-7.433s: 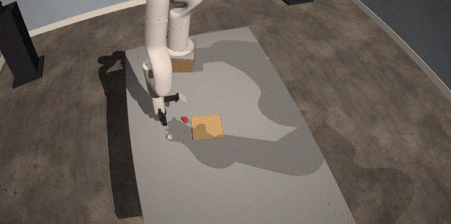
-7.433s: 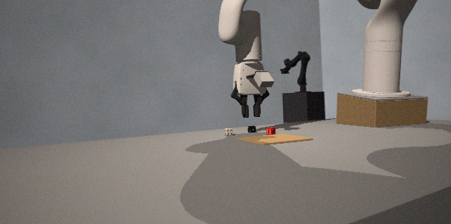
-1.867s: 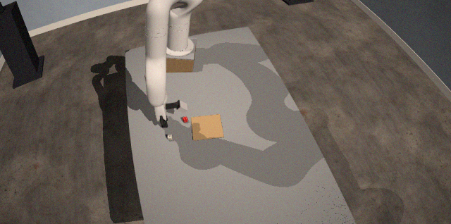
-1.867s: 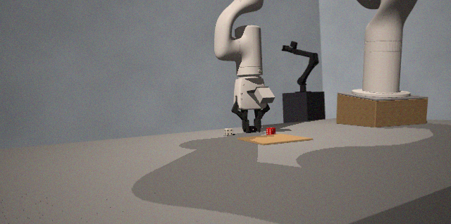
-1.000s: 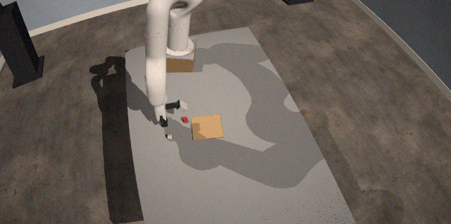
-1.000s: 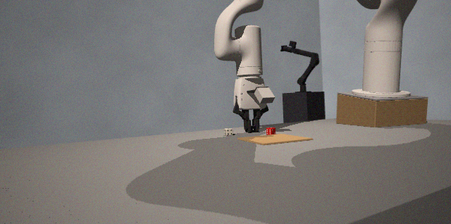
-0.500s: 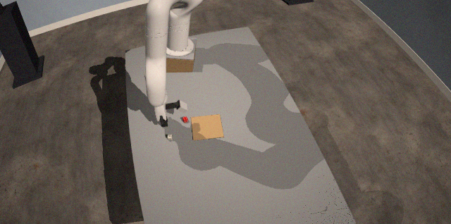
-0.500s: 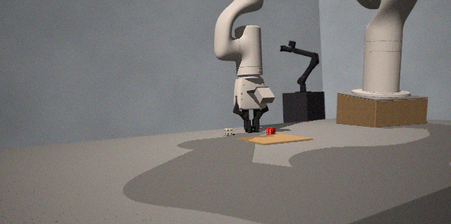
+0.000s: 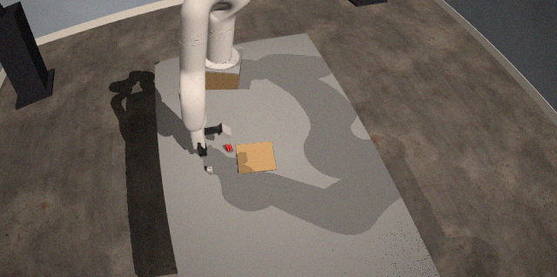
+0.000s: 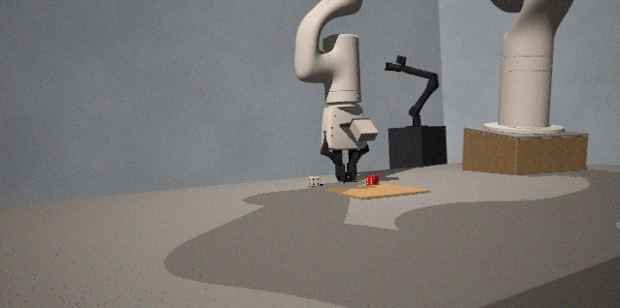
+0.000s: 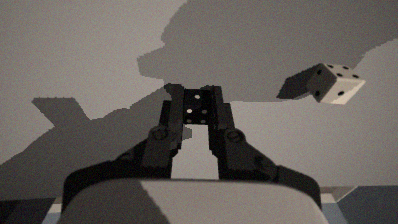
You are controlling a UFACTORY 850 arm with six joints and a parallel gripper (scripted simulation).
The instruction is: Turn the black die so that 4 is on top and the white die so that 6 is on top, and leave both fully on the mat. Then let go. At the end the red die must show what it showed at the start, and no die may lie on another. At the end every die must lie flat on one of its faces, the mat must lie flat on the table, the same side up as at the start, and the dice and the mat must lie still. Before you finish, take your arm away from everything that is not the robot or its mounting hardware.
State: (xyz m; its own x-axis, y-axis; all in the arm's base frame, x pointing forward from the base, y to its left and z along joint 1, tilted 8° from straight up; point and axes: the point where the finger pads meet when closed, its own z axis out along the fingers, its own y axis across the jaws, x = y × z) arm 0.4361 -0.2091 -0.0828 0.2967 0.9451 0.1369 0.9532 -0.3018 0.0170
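Now: hand 100 mm short of the tan mat, 180 mm to the right of it and 20 mm above it. Round my hand: red die (20 mm ahead, 100 mm to the left, 10 mm below); then black die (10 mm below); then white die (100 mm ahead, 10 mm below).
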